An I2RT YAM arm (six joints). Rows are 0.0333 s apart.
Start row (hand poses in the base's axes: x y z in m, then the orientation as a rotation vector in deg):
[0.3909 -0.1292 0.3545 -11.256 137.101 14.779]
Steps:
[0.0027 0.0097 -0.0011 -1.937 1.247 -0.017]
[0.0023 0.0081 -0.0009 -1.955 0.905 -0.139]
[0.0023 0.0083 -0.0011 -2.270 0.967 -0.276]
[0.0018 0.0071 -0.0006 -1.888 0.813 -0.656]
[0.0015 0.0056 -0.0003 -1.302 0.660 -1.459]
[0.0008 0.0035 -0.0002 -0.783 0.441 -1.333]
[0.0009 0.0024 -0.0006 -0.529 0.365 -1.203]
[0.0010 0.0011 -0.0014 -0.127 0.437 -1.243]
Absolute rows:
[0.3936 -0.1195 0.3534 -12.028 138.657 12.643]
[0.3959 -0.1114 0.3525 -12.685 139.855 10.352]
[0.3982 -0.1031 0.3514 -13.312 141.132 7.601]
[0.4000 -0.0960 0.3508 -13.305 142.205 5.109]
[0.4015 -0.0904 0.3505 -12.043 143.112 2.968]
[0.4023 -0.0869 0.3503 -10.709 143.723 1.491]
[0.4032 -0.0845 0.3497 -9.425 144.214 0.372]
[0.4042 -0.0834 0.3483 -7.924 144.748 -0.254]

